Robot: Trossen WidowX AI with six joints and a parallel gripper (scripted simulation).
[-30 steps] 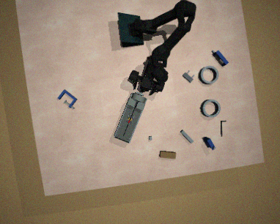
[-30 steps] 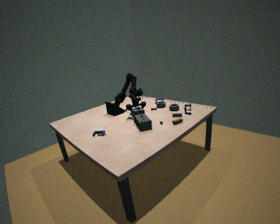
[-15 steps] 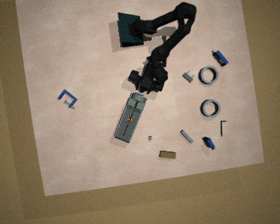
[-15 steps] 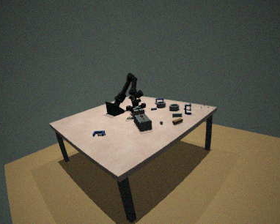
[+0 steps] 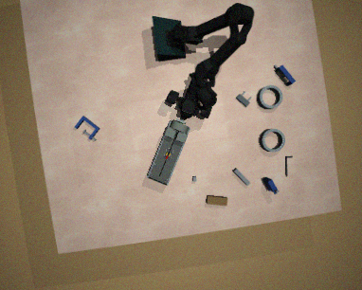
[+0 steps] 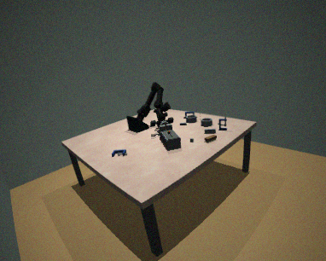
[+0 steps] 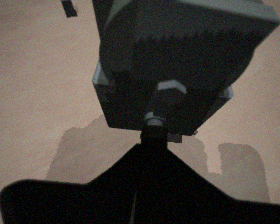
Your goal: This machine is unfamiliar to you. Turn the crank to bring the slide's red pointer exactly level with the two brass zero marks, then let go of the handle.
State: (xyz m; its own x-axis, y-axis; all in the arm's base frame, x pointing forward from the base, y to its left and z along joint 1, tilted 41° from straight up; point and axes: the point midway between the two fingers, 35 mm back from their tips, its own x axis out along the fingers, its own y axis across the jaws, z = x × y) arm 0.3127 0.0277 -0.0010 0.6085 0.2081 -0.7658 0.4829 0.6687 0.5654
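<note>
The dark handle is 2 cm behind my gripper tip, 1 cm to the left of it and 2 cm above it. Round my gripper tip: small grey cube: 27 cm ahead, 2 cm to the left, 2 cm below; red pointer: 16 cm ahead, 9 cm to the right, 5 cm above; grey bar: 28 cm ahead, 22 cm to the left, 2 cm below.
</note>
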